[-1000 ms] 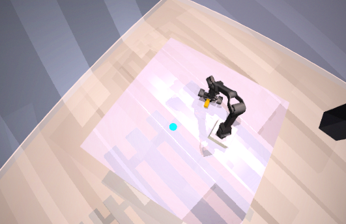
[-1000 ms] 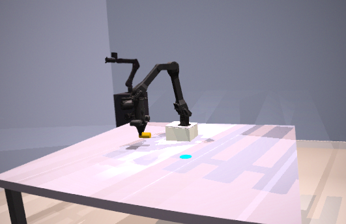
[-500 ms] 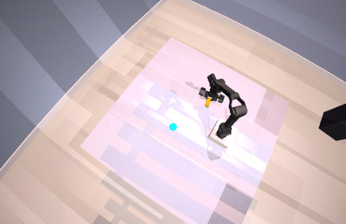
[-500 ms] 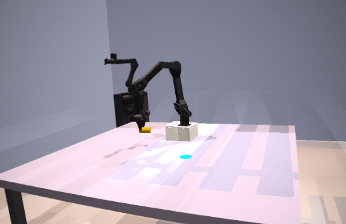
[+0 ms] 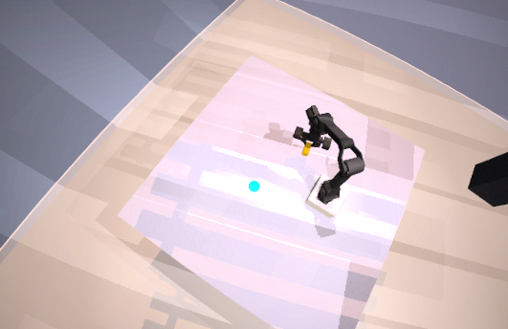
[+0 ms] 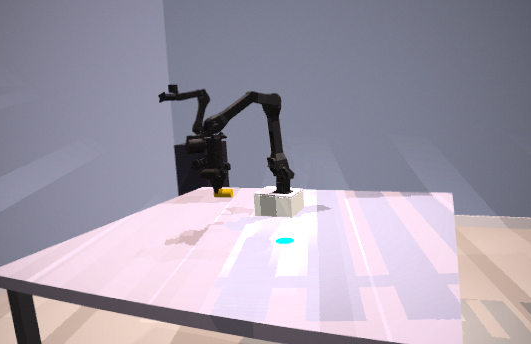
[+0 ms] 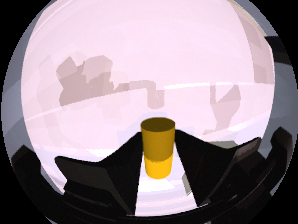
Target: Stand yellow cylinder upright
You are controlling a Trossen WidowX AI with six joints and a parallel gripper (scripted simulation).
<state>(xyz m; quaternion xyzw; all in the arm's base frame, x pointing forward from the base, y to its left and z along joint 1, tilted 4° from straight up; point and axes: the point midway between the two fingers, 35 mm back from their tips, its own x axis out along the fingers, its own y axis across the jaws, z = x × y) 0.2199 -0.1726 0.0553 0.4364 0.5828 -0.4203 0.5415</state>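
Now: gripper tip 2 cm to the right of the yellow cylinder and 1 cm past it. The rest, counted from my gripper tip: cyan circle 32 cm to the left, 12 cm below, 11 cm ahead.
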